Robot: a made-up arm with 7 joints. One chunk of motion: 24 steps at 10 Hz.
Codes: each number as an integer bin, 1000 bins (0 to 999) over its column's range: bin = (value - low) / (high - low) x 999, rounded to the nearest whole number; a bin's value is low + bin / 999 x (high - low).
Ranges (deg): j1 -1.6..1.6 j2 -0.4..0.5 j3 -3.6..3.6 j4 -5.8..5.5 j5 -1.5..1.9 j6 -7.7..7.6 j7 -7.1..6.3
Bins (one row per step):
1: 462 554 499 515 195 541 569
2: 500 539 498 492 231 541 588
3: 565 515 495 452 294 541 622
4: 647 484 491 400 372 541 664
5: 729 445 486 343 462 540 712
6: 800 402 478 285 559 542 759
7: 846 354 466 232 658 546 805
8: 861 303 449 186 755 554 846
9: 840 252 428 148 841 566 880
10: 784 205 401 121 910 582 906
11: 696 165 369 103 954 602 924
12: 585 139 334 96 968 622 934
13: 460 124 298 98 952 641 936
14: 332 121 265 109 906 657 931
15: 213 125 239 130 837 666 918
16: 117 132 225 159 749 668 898
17: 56 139 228 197 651 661 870
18: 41 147 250 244 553 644 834
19: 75 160 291 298 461 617 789
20: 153 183 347 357 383 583 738
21: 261 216 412 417 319 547 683
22: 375 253 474 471 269 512 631
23: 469 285 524 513 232 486 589
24: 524 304 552 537 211 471 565
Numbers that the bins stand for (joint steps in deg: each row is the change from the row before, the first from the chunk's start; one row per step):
1: -0.120 0.099 -0.004 0.025 -0.836 0.586 0.532
2: 0.002 0.086 -0.011 -0.235 -0.714 0.586 0.787
3: 0.210 0.064 -0.032 -0.687 -0.499 0.586 1.243
4: 0.472 0.036 -0.061 -1.275 -0.234 0.586 1.807
5: 0.735 0.001 -0.097 -1.920 0.072 0.570 2.450
6: 0.963 -0.038 -0.155 -2.576 0.403 0.601 3.081
7: 1.110 -0.081 -0.241 -3.176 0.739 0.662 3.698
8: 1.158 -0.127 -0.364 -3.696 1.070 0.785 4.248
9: 1.091 -0.173 -0.515 -4.126 1.362 0.968 4.704
10: 0.911 -0.215 -0.710 -4.431 1.597 1.214 5.053
11: 0.629 -0.251 -0.941 -4.635 1.747 1.520 5.294
12: 0.274 -0.275 -1.193 -4.714 1.794 1.826 5.428
13: -0.127 -0.288 -1.452 -4.691 1.740 2.117 5.455
14: -0.537 -0.291 -1.690 -4.567 1.583 2.362 5.388
15: -0.918 -0.287 -1.877 -4.330 1.349 2.500 5.214
16: -1.225 -0.281 -1.978 -4.002 1.049 2.531 4.945
17: -1.421 -0.275 -1.957 -3.572 0.716 2.423 4.570
18: -1.469 -0.268 -1.798 -3.040 0.382 2.163 4.087
19: -1.360 -0.256 -1.503 -2.429 0.069 1.750 3.483
20: -1.110 -0.235 -1.099 -1.762 -0.196 1.229 2.799
21: -0.764 -0.205 -0.631 -1.083 -0.414 0.677 2.061
22: -0.399 -0.172 -0.184 -0.472 -0.584 0.141 1.364
23: -0.098 -0.143 0.177 0.003 -0.710 -0.257 0.801
24: 0.078 -0.126 0.378 0.274 -0.782 -0.486 0.479

